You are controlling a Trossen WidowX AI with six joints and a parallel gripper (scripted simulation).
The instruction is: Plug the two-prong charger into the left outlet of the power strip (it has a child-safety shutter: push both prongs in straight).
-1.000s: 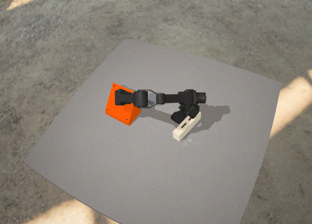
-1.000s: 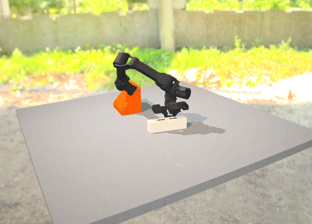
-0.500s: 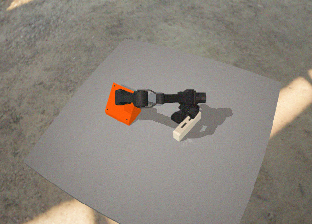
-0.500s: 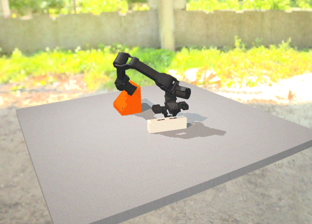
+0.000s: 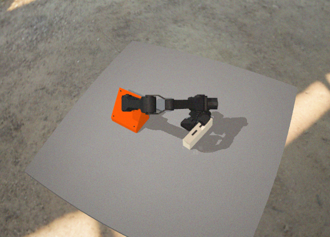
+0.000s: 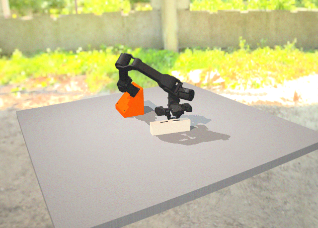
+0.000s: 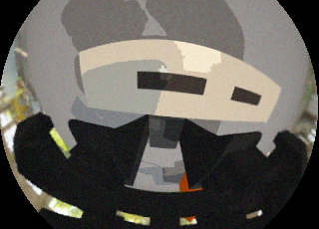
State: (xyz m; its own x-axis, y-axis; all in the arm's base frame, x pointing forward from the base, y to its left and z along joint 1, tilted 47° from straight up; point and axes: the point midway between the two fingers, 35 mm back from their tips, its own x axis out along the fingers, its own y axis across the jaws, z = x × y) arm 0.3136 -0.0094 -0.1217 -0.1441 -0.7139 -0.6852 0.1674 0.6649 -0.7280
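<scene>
My gripper tip is 20 mm short of the grey charger and 10 mm below it.
</scene>
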